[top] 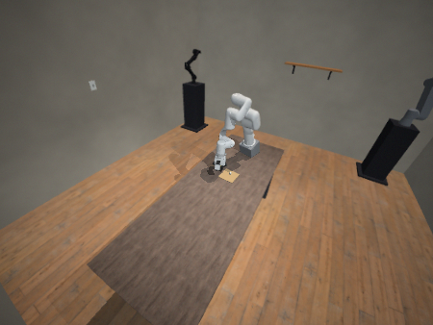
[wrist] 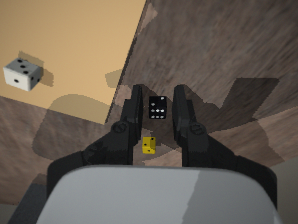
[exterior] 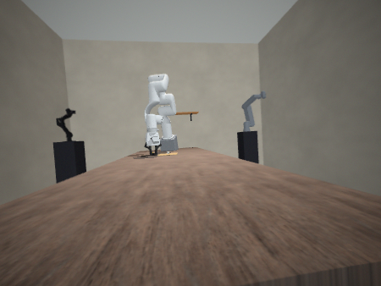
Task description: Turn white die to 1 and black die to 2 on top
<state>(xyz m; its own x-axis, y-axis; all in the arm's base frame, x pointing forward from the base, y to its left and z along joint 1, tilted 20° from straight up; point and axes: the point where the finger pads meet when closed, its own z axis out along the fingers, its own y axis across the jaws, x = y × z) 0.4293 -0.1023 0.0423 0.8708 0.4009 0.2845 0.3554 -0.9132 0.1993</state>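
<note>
The black die lies 10 mm behind my hand and 10 mm below it. The rest, counted from my hand: tan mat: 10 mm ahead, 110 mm to the left, 20 mm below; small yellow die: 70 mm behind, 20 mm to the right, 10 mm below; white die: 10 mm behind, 110 mm to the left, 10 mm below.
</note>
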